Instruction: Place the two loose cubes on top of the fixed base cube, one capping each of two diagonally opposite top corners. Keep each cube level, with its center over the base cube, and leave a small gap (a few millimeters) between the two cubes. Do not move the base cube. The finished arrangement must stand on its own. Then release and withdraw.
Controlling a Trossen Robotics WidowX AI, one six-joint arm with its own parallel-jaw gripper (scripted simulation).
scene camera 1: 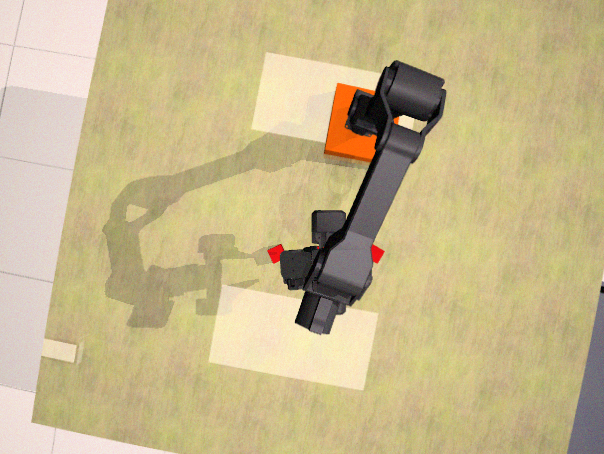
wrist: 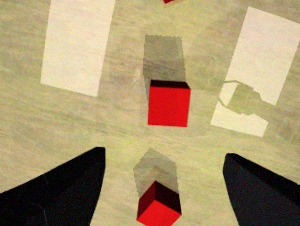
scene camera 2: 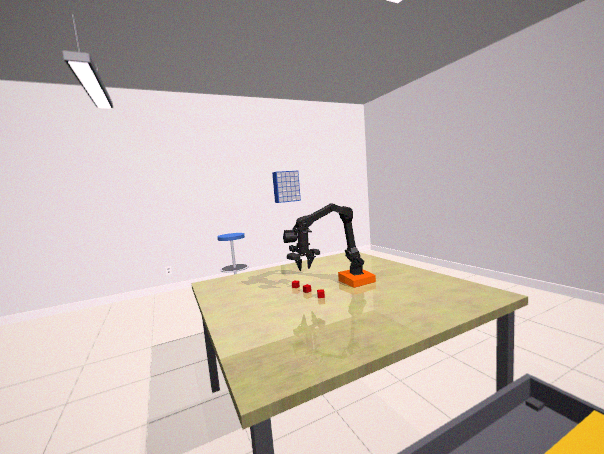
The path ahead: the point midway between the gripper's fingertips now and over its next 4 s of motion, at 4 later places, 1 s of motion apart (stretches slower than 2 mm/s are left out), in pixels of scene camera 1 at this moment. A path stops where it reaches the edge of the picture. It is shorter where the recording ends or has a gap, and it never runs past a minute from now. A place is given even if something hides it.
The gripper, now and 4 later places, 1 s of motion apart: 325,259; 323,256; 323,253; 326,257; 356,260
